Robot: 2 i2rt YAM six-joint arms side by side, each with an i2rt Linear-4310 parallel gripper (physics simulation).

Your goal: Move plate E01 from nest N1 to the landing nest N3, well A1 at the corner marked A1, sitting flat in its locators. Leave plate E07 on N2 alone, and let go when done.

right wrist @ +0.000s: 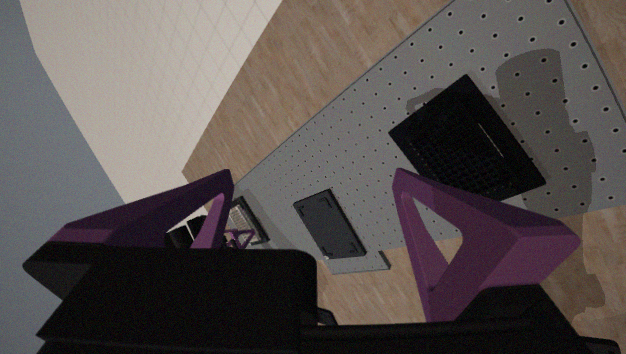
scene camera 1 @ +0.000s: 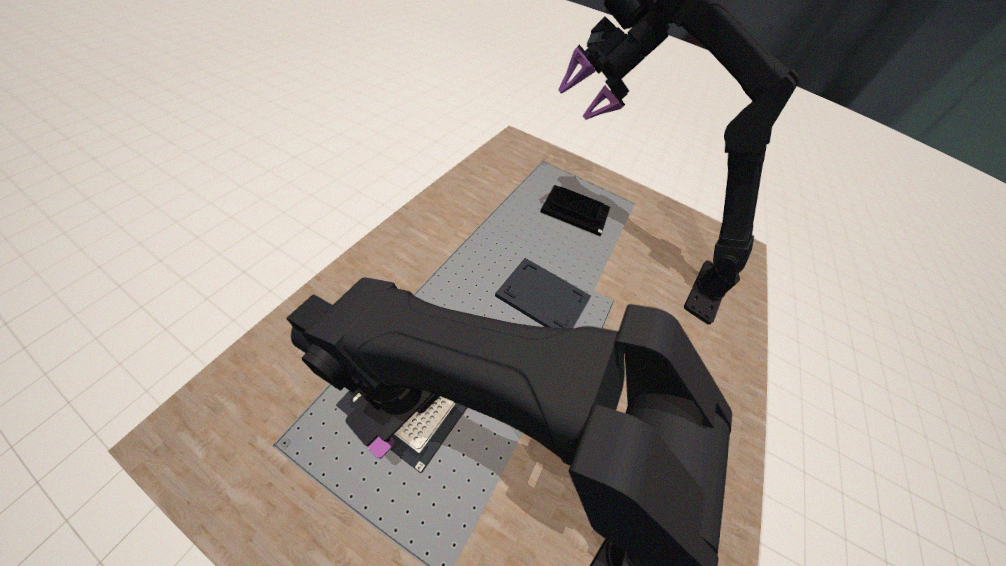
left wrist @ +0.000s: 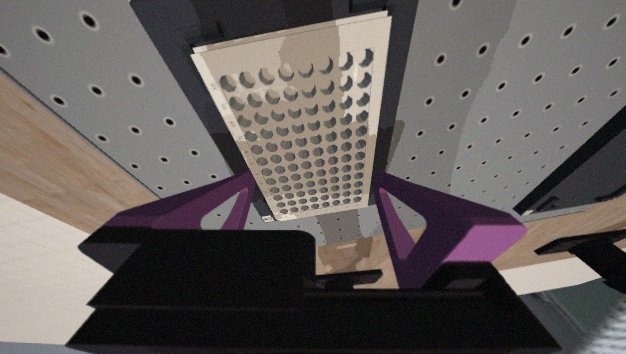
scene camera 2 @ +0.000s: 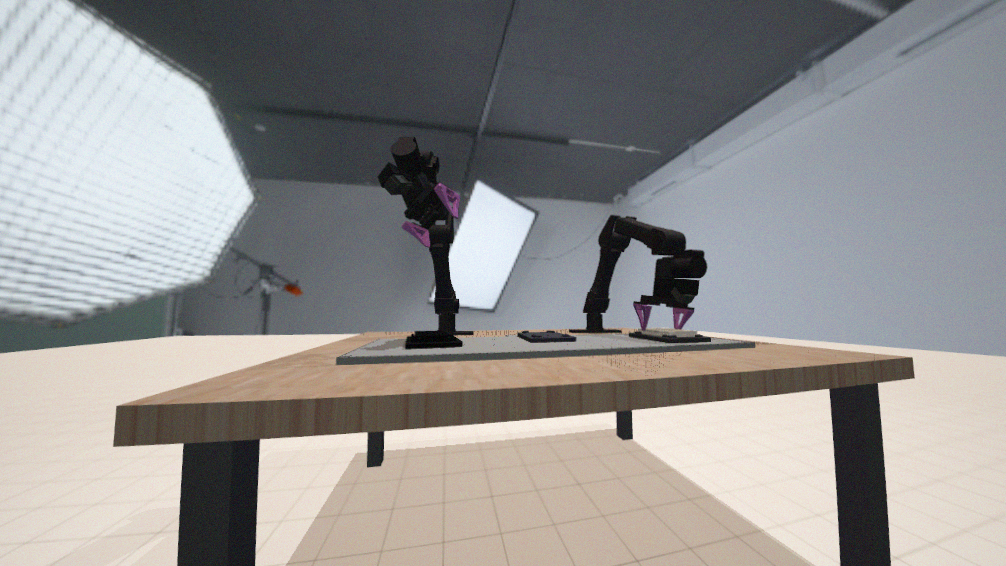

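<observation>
Cream plate E01 (scene camera 1: 424, 424) (scene camera 2: 678, 333) (left wrist: 310, 120) sits in dark nest N1 (scene camera 1: 443, 428) (left wrist: 400, 40). My left gripper (scene camera 2: 661, 328) (left wrist: 313, 176) is open, pointing down low over the plate, with a finger toward each long side; contact cannot be told. In scene camera 1 its arm hides part of the plate. The landing nest N3 (scene camera 1: 541, 294) (scene camera 2: 546, 337) (right wrist: 330, 225) is bare, its corner locators showing. Black plate E07 (scene camera 1: 576, 204) (scene camera 2: 432, 337) (right wrist: 460, 145) sits on N2. My right gripper (scene camera 1: 574, 104) (scene camera 2: 443, 230) (right wrist: 313, 177) is open and empty, high above the table.
The nests stand in a row on a grey perforated board (scene camera 1: 478, 242) (scene camera 2: 485, 346) (right wrist: 360, 145) on the wooden table (scene camera 1: 232, 373) (scene camera 2: 492, 380). The left arm's large links (scene camera 1: 492, 359) pass low beside N3 in scene camera 1 and cover its near corner.
</observation>
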